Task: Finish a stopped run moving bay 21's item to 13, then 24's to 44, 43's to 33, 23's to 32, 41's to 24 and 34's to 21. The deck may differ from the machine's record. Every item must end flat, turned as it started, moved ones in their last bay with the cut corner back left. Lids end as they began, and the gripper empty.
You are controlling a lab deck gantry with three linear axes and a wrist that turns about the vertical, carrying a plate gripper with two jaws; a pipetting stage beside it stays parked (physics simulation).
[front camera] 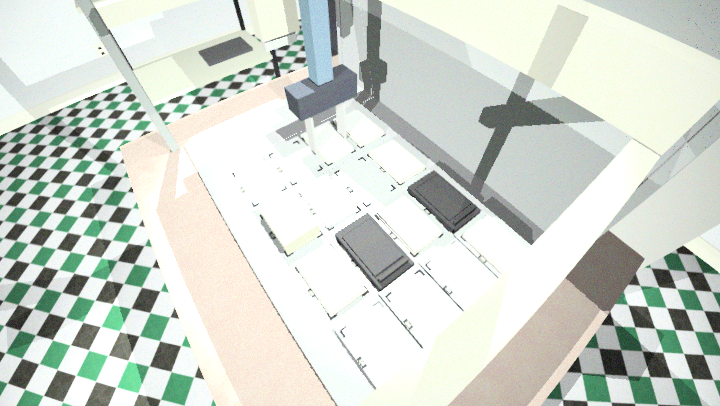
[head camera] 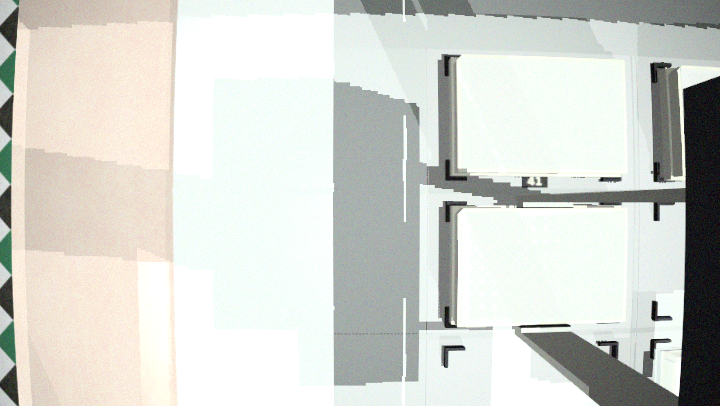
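Seen in the pictures: gripper, between the fingertips: point(front camera: 328, 142) point(head camera: 539, 265); robot's base, origin of its link: point(front camera: 233, 173).
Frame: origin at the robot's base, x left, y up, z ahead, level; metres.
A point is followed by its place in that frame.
Observation:
My gripper point(front camera: 327, 144) @[x 0.257, y 0.007, z 0.064 m] point(head camera: 544, 266) @[x 0.257, y 0.007, z 0.064 m] is down at bay 31. Its jaws lie against the long sides of the pale plate point(head camera: 579, 267) @[x 0.256, y 0.014, z 0.089 m] there and look shut on it. The plate is flat at deck level, with its cut corner at the upper left in the head view. A pale plate point(front camera: 366, 131) @[x 0.366, y 0.014, z 0.098 m] point(head camera: 542, 116) @[x 0.362, y 0.014, z 0.062 m] lies flat in bay 41, above label 41. In the front view, dark blocks point(front camera: 444, 199) @[x 0.359, y 0.024, z 0.401 m] point(front camera: 374, 249) @[x 0.148, y 0.024, z 0.401 m] sit in bays 43 and 23. Pale items point(front camera: 289, 227) @[x 0.032, y 0.042, z 0.260 m] point(front camera: 332, 284) @[x 0.038, y 0.014, z 0.408 m] point(front camera: 412, 225) @[x 0.256, y 0.014, z 0.403 m] lie in bays 12, 13 and 33. Glare hides their details.
A pale plate point(front camera: 397, 160) @[x 0.358, y 0.018, z 0.237 m] lies in bay 42, beside the dark block of bay 43. Another pale item point(front camera: 486, 234) @[x 0.361, y 0.029, z 0.524 m] is in bay 44. Part of a pale item point(head camera: 669, 370) @[x 0.178, y 0.015, z 0.163 m] shows at the lower right. A clear wall panel point(front camera: 433, 110) @[x 0.499, y 0.095, z 0.210 m] bounds the deck's right side.

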